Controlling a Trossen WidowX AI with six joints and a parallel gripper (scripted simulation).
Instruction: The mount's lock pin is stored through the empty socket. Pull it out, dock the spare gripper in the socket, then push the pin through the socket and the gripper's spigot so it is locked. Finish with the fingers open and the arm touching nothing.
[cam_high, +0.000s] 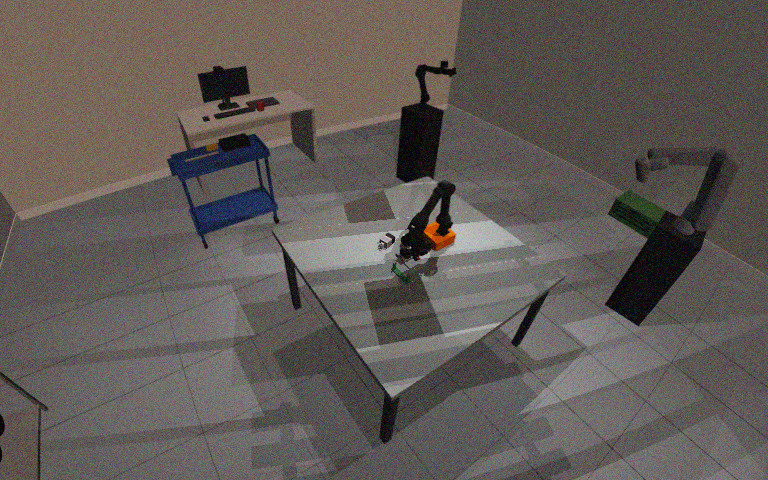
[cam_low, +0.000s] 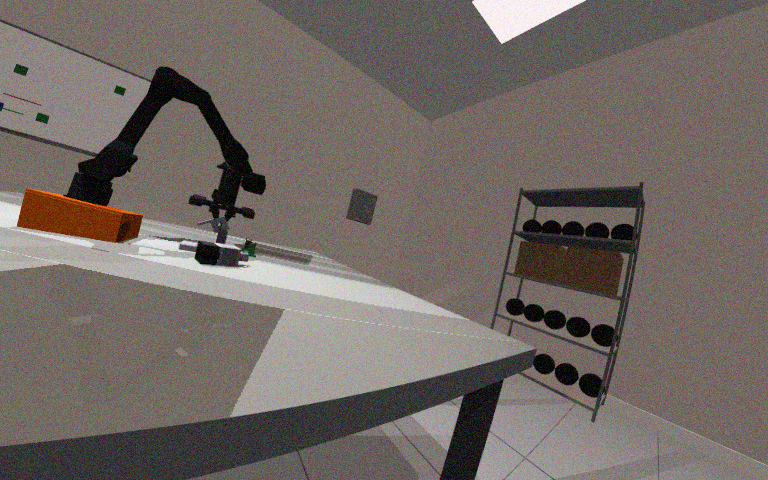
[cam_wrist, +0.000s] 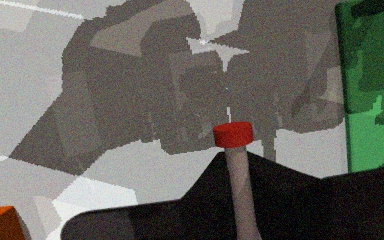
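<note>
Now: gripper tip 110 mm short of the green bracket and 30 mm above it. The rest, counted from my gripper tip: spare gripper (250 mm to the right, 30 mm below); grey mount (100 mm to the right, 20 mm behind).
</note>
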